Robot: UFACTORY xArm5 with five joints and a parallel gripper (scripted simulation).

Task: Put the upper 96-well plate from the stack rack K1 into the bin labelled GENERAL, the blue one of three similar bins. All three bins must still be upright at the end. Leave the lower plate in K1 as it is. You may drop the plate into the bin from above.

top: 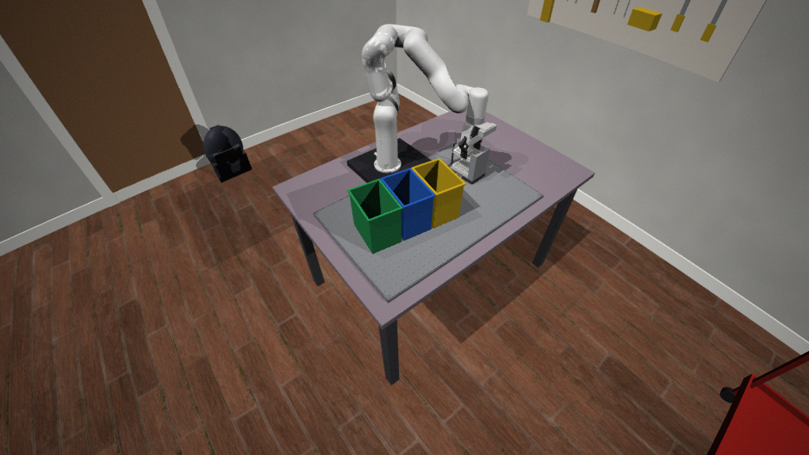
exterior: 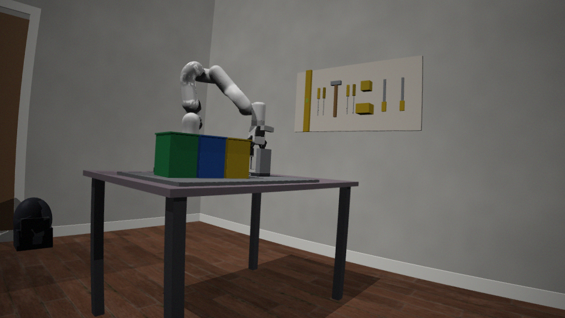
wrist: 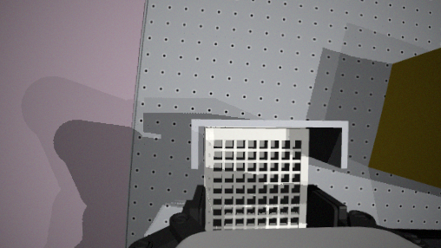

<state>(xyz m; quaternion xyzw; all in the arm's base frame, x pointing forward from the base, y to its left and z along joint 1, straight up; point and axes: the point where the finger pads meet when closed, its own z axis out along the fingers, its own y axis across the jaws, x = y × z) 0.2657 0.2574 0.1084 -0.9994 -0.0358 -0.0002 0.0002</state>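
Right now my hand is 41 cm to the left of the blue bin, 6 cm short of it and 3 cm above it. From my hand the other things lie so: green bin (54 cm to the right, 4 cm ahead, 3 cm below); 96-well plate (1 cm below); yellow bin (28 cm to the right, 9 cm ahead, 3 cm below).
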